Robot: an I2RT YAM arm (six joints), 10 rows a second.
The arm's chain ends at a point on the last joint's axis. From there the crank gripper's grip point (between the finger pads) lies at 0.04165 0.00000 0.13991 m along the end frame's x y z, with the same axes.
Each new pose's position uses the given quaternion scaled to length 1; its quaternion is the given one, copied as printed.
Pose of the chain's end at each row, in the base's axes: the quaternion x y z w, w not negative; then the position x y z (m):
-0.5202 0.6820 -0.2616 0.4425 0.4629 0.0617 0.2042
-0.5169 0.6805 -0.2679 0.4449 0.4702 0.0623 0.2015
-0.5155 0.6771 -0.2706 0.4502 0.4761 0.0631 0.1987
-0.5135 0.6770 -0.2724 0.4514 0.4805 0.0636 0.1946
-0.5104 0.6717 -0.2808 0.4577 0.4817 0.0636 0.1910
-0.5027 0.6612 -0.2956 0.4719 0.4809 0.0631 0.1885
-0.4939 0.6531 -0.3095 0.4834 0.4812 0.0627 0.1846
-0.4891 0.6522 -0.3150 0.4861 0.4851 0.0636 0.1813
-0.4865 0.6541 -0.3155 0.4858 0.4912 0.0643 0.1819
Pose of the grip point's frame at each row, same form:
-0.5202 0.6820 -0.2616 0.4425 0.5826 0.0370 0.1244
-0.5169 0.6805 -0.2679 0.4449 0.5908 0.0364 0.1234
-0.5155 0.6771 -0.2706 0.4502 0.5978 0.0375 0.1222
-0.5135 0.6770 -0.2724 0.4514 0.6024 0.0377 0.1187
-0.5104 0.6717 -0.2808 0.4577 0.6053 0.0369 0.1181
-0.5027 0.6612 -0.2956 0.4719 0.6077 0.0355 0.1217
-0.4939 0.6531 -0.3095 0.4834 0.6105 0.0336 0.1233
-0.4891 0.6522 -0.3150 0.4861 0.6149 0.0333 0.1217
-0.4865 0.6541 -0.3155 0.4858 0.6208 0.0334 0.1222

